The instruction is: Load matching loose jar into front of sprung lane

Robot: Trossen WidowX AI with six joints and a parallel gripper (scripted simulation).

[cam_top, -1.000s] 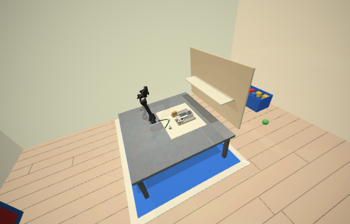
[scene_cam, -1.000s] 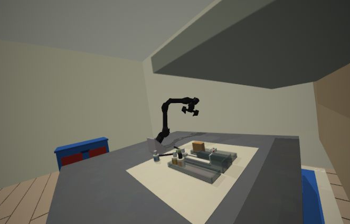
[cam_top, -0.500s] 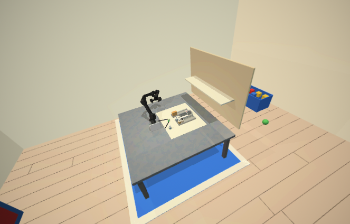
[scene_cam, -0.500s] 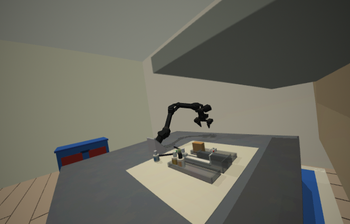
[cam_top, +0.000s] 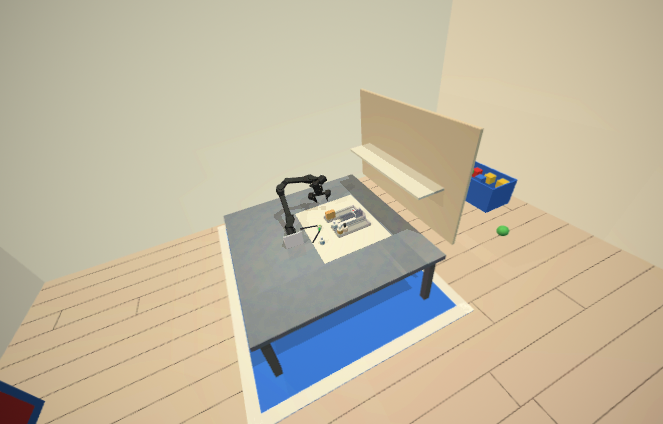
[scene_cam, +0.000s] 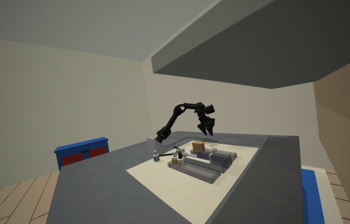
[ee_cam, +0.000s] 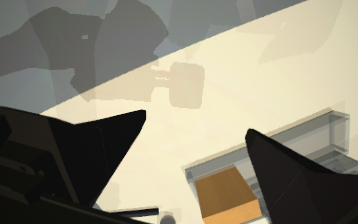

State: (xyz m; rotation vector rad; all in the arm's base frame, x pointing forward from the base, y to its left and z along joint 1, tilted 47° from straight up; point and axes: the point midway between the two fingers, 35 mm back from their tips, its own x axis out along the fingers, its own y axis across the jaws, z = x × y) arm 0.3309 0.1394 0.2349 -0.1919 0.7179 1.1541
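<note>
The brown box lies 10 mm ahead of my gripper tip, 150 mm to the right of it and 40 mm below it. Round my gripper tip: grey lane rack 140 mm ahead, 240 mm to the right, 60 mm below.
</note>
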